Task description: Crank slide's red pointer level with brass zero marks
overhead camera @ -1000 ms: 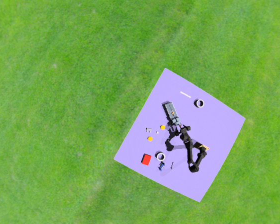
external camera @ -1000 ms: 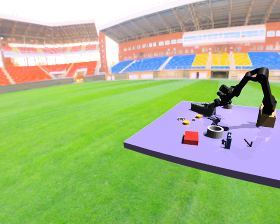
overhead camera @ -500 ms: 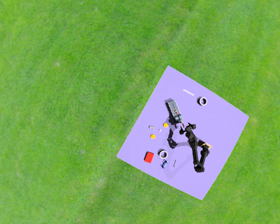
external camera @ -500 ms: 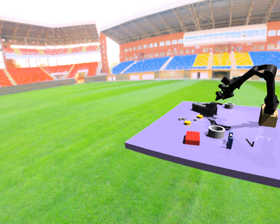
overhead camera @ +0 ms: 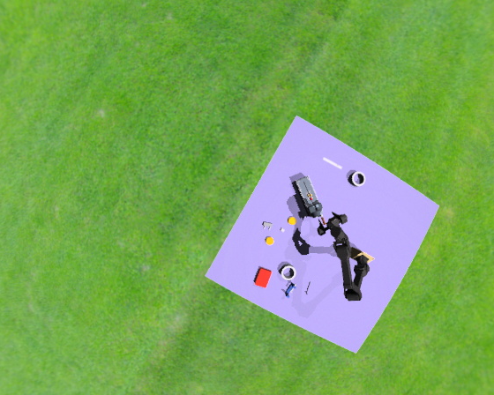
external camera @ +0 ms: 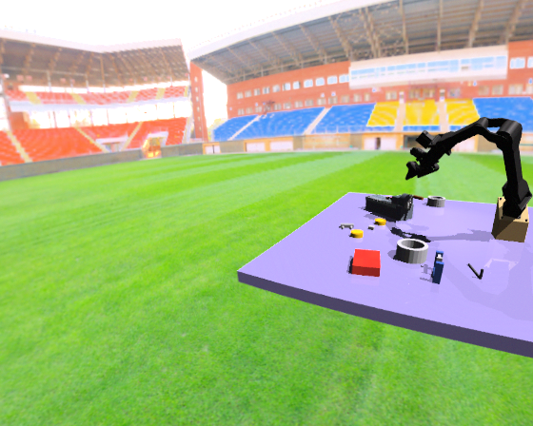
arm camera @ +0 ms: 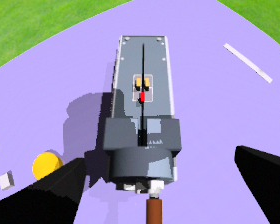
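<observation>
My gripper tip is 40 mm past the brown crank handle, 20 mm to the right of it and 80 mm above it. Also, from my gripper tip: red pointer: 100 mm ahead, 50 mm to the right, 120 mm below; then white bar: 100 mm ahead, 360 mm to the right, 200 mm below; then small grey bracket: 220 mm ahead, 260 mm to the left, 190 mm below.
</observation>
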